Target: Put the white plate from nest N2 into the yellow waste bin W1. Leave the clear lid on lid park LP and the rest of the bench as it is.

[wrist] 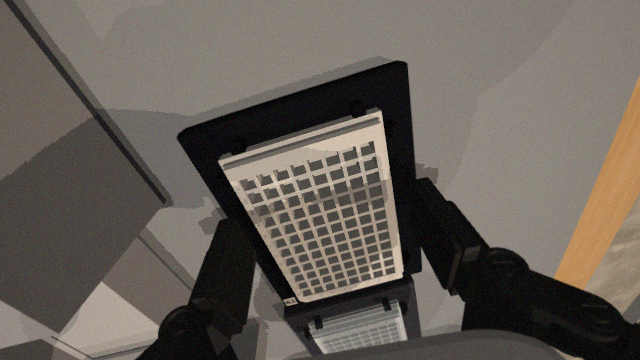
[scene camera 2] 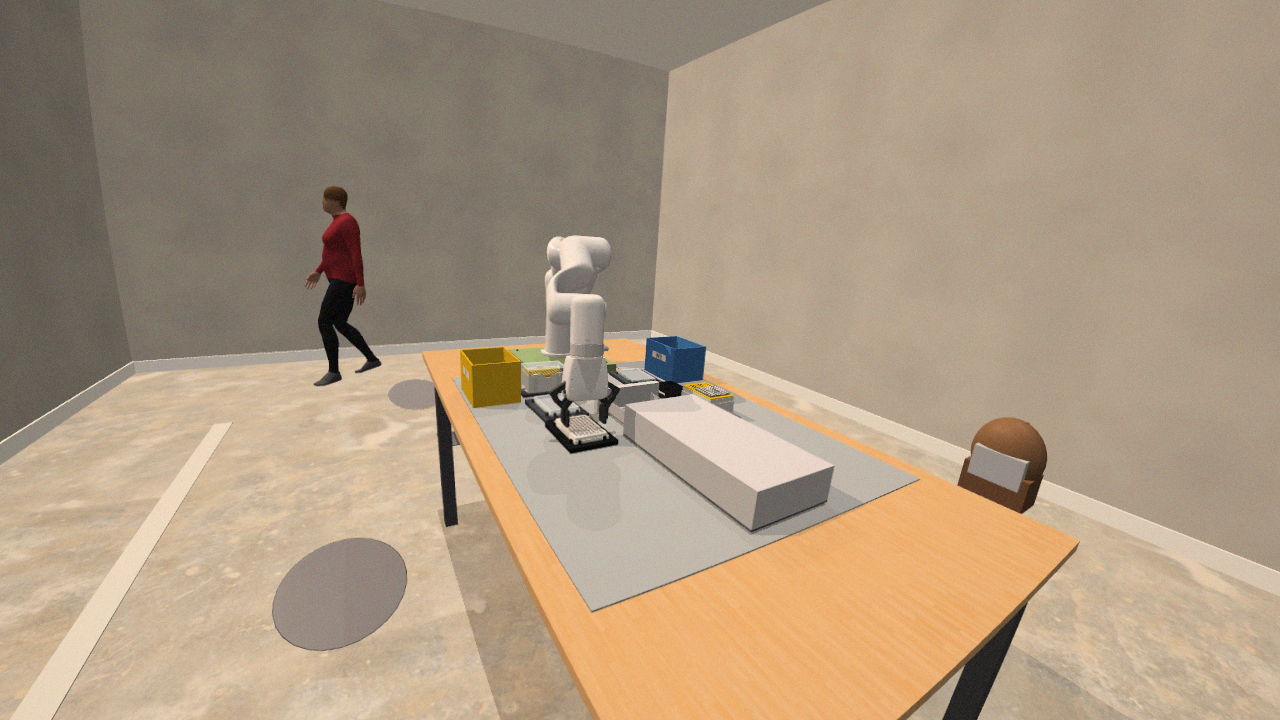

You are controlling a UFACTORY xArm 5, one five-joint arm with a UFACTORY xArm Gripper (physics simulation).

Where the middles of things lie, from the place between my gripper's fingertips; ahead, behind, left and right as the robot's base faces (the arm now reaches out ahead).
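Yellow-topped rack point(scene camera 2: 712, 394) seen 30 mm behind my hand and 380 mm to the left of it.
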